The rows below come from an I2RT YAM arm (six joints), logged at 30 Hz.
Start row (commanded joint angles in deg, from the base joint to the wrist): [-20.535, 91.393, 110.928, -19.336, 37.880, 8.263]
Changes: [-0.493, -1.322, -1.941, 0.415, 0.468, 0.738]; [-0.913, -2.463, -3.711, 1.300, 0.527, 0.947]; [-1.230, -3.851, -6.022, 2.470, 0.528, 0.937]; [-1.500, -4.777, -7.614, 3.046, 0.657, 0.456]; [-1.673, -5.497, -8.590, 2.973, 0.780, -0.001]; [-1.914, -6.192, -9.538, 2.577, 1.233, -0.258]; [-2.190, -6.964, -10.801, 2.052, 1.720, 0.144]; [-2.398, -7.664, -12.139, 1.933, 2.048, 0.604]
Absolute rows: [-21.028, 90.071, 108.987, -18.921, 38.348, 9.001]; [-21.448, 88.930, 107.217, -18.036, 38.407, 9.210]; [-21.765, 87.542, 104.906, -16.866, 38.408, 9.200]; [-22.035, 86.616, 103.314, -16.290, 38.537, 8.719]; [-22.208, 85.896, 102.338, -16.363, 38.660, 8.262]; [-22.449, 85.201, 101.390, -16.759, 39.113, 8.005]; [-22.725, 84.429, 100.127, -17.284, 39.600, 8.407]; [-22.933, 83.729, 98.789, -17.403, 39.928, 8.867]
